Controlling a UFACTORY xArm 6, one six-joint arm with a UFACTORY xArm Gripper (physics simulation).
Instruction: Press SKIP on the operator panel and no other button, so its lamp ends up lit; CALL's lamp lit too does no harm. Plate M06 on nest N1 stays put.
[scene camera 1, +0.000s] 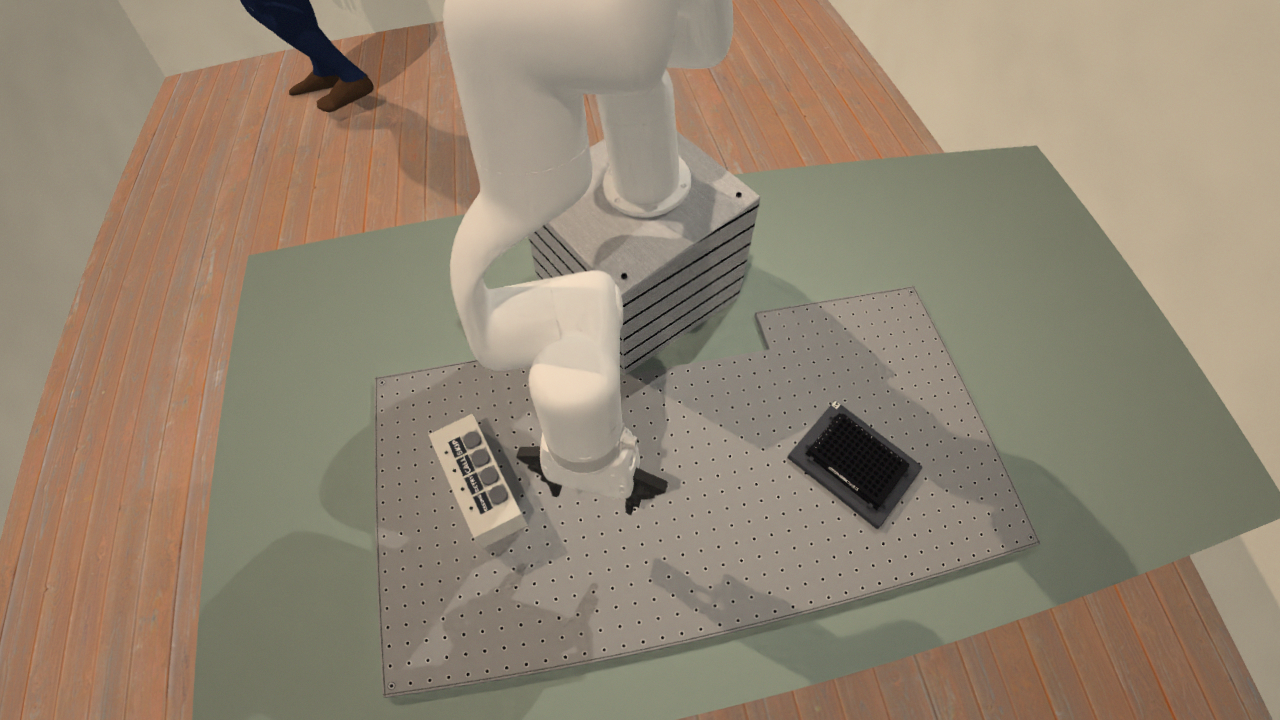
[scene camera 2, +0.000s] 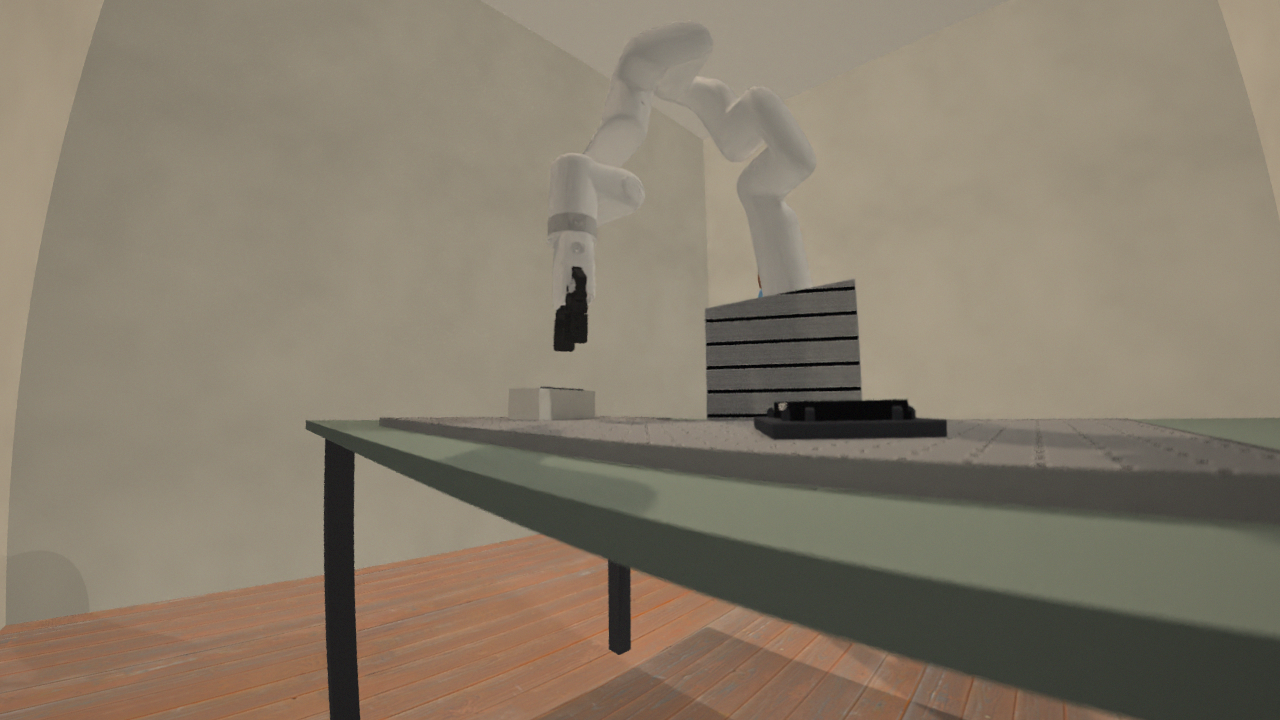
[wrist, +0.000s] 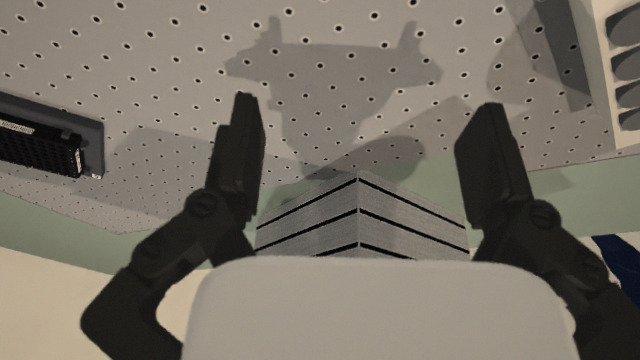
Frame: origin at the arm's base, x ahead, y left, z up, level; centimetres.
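Where they show: gripper, fingertip midpoint: (scene camera 1: 595, 494) (scene camera 2: 569, 347) (wrist: 364, 119); arm's base, link origin: (scene camera 1: 647, 183) (scene camera 2: 790, 307).
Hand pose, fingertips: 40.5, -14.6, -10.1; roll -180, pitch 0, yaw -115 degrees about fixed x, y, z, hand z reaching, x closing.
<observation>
Things, the pixels of their top centre, and the offset from my fingertips, as dx, dy, dz. Level surfaces: height alone.
- operator panel, top centre: (scene camera 1: 472, 472) (scene camera 2: 554, 388) -7.9, -15.7, -5.3
- black plate M06, top centre: (scene camera 2: 830, 401) (wrist: 10, 147) (scene camera 1: 860, 457) -0.7, +37.6, -8.3
- dark nest N1, top centre: (scene camera 2: 830, 406) (wrist: 12, 144) (scene camera 1: 859, 458) -0.7, +37.6, -8.7
- perforated board, surface height: dz -10.9
- green table, surface height: dz -12.2
The operator panel (scene camera 1: 501, 524) (scene camera 2: 524, 403) (wrist: 624, 139) is a pale box at the left of the perforated board, with a row of grey round buttons. One label reads CALL; the others are too small to read surely. The small lamp dots beside the labels look dark. My gripper (scene camera 1: 593, 499) (scene camera 2: 571, 344) (wrist: 364, 119) is open and empty, pointing down. It hangs above the board, beside the panel on the side towards the plate, and higher than the panel. The black plate M06 (scene camera 1: 856, 458) (scene camera 2: 845, 410) (wrist: 40, 150) sits flat on the dark nest N1 (scene camera 1: 879, 516) (scene camera 2: 854, 429) (wrist: 95, 145).
The perforated board (scene camera 1: 716, 537) lies on the green table (scene camera 1: 295, 358). The ribbed grey base block (scene camera 1: 689, 295) (scene camera 2: 783, 358) (wrist: 358, 225) carries the arm behind the board. A person (scene camera 1: 326, 53) stands beyond the table's back edge; dark blue clothing also shows at the right of the wrist view.
</observation>
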